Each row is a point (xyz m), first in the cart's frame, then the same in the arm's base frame.
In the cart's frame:
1: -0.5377 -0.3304 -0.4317
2: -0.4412 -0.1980 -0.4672
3: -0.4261 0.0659 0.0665
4: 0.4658 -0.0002 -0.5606
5: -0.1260 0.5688 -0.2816
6: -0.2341 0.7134 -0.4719
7: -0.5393 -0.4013 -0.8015
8: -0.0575 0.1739 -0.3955
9: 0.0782 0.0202 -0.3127
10: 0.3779 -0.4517 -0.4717
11: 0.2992 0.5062 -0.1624
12: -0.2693 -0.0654 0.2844
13: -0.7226 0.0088 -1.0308
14: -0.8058 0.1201 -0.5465
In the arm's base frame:
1: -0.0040 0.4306 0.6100
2: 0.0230 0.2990 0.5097
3: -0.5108 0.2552 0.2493
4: 0.4121 0.1214 -0.3194
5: -0.2539 -0.3275 0.0072
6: -0.1834 -0.5375 0.1476
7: 0.3332 0.3576 0.7609
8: -0.0006 -0.0014 0.0626
9: 0.0347 0.1781 -0.0617
10: 0.4467 0.5689 -0.1852
11: -0.1599 -0.2058 -0.4115
12: -0.5891 0.4655 0.0519
13: 0.3198 -0.1163 0.9329
14: -0.1630 -0.0416 0.8094

